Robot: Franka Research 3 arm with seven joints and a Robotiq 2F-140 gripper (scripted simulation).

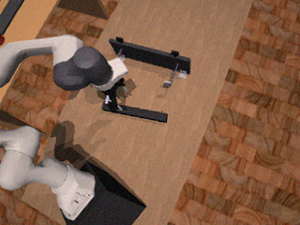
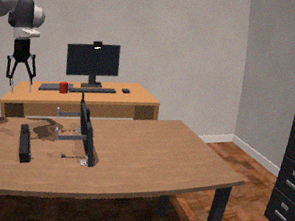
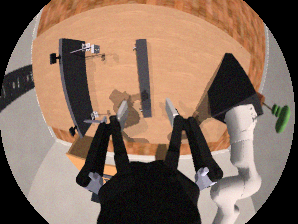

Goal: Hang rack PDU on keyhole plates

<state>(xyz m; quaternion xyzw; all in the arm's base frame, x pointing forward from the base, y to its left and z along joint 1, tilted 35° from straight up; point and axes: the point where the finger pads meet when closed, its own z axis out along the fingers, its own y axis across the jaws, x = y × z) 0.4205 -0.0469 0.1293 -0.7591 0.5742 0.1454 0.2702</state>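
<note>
My hand is 20 mm short of the rack PDU and 260 mm above it. Also, from my hand: mounting panel (310 mm ahead, 60 mm to the left, 200 mm below).
</note>
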